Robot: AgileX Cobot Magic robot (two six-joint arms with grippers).
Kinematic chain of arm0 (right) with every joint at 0, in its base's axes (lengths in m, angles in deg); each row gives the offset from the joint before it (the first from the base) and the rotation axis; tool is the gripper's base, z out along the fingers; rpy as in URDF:
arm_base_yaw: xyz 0 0 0.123 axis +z
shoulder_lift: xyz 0 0 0 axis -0.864 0.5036 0
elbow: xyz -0.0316 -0.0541 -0.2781 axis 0.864 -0.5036 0
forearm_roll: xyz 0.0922 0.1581 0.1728 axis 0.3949 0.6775 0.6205
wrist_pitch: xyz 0 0 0 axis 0.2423 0.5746 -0.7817
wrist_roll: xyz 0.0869 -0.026 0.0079 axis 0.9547 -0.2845 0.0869
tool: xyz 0 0 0 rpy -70.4 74.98 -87.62
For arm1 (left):
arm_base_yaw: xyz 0 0 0.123 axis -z
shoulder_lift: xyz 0 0 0 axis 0.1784 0.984 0
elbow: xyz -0.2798 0.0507 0.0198 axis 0.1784 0.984 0
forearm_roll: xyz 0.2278 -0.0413 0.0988 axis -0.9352 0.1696 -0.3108
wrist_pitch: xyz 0 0 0 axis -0.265 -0.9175 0.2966
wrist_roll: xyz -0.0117 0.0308 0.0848 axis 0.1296 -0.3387 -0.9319
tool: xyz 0 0 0 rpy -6.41 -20.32 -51.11
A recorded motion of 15 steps. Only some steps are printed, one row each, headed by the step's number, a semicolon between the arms.
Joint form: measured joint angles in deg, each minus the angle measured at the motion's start. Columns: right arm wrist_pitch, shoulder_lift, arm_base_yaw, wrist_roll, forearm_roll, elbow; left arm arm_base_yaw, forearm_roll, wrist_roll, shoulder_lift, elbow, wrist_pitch.
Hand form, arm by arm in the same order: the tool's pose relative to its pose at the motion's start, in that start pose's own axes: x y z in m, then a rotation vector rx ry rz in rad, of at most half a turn. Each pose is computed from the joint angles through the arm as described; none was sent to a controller.
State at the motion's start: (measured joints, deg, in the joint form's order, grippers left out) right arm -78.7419 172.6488 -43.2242 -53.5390 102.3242 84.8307; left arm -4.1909 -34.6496 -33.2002 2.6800 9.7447 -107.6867
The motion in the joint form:
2: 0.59 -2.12 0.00 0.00 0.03 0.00; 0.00 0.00 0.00 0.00 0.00 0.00
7: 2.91 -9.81 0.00 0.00 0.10 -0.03; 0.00 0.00 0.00 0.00 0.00 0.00
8: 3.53 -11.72 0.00 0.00 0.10 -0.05; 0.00 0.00 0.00 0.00 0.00 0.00
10: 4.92 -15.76 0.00 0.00 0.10 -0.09; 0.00 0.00 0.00 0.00 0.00 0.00
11: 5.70 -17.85 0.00 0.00 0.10 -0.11; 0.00 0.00 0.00 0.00 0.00 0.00
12: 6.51 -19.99 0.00 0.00 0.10 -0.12; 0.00 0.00 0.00 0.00 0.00 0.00
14: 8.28 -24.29 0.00 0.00 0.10 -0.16; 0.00 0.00 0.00 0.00 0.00 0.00
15: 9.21 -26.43 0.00 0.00 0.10 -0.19; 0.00 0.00 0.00 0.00 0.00 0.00
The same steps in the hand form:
2: -0.0046 0.0002 -0.0084 -0.0034 -0.0271 0.0009; 0.0000 0.0000 0.0000 0.0000 0.0000 0.0000
7: -0.0182 0.0011 -0.0397 -0.0167 -0.1218 0.0027; 0.0000 0.0000 0.0000 0.0000 0.0000 0.0000
8: -0.0208 0.0013 -0.0477 -0.0202 -0.1444 0.0025; 0.0000 0.0000 0.0000 0.0000 0.0000 0.0000
10: -0.0253 0.0018 -0.0648 -0.0280 -0.1909 0.0018; 0.0000 0.0000 0.0000 0.0000 0.0000 0.0000
11: -0.0270 0.0021 -0.0736 -0.0323 -0.2140 0.0012; 0.0000 0.0000 0.0000 0.0000 0.0000 0.0000
12: -0.0286 0.0024 -0.0827 -0.0367 -0.2376 0.0005; 0.0000 0.0000 0.0000 0.0000 0.0000 0.0000
14: -0.0303 0.0030 -0.1010 -0.0462 -0.2822 -0.0017; 0.0000 0.0000 0.0000 0.0000 0.0000 0.0000
15: -0.0306 0.0033 -0.1101 -0.0511 -0.3035 -0.0031; 0.0000 0.0000 0.0000 0.0000 0.0000 0.0000

